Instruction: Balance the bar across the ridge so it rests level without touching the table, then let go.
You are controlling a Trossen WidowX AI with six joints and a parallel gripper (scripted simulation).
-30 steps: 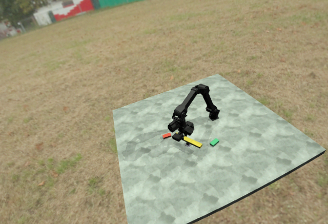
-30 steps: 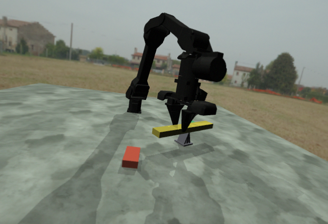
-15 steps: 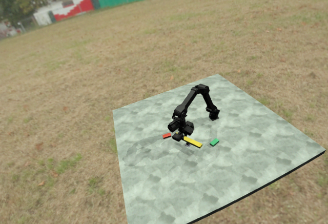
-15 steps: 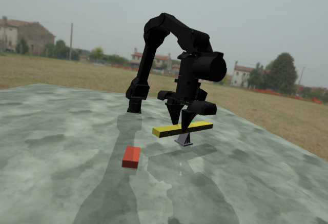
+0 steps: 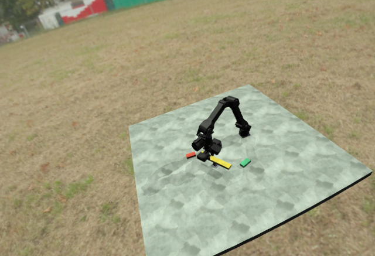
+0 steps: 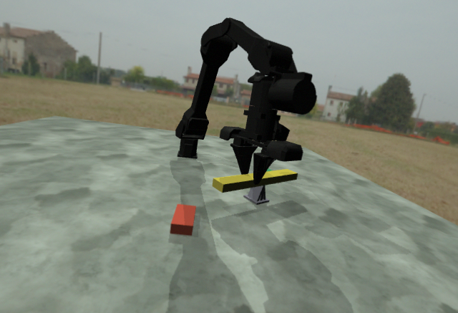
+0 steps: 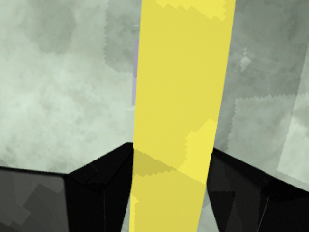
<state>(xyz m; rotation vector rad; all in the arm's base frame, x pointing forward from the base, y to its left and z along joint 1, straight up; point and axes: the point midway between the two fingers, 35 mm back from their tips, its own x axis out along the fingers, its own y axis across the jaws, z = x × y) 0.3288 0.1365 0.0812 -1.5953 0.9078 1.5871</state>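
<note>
Right now my gripper tip is 30 mm to the right of the bar and 10 mm past it. From my gripper tip the other things lie so: green block: 190 mm behind, 110 mm to the left, 40 mm below; then red block: 130 mm to the right, 100 mm ahead, 40 mm below.
</note>
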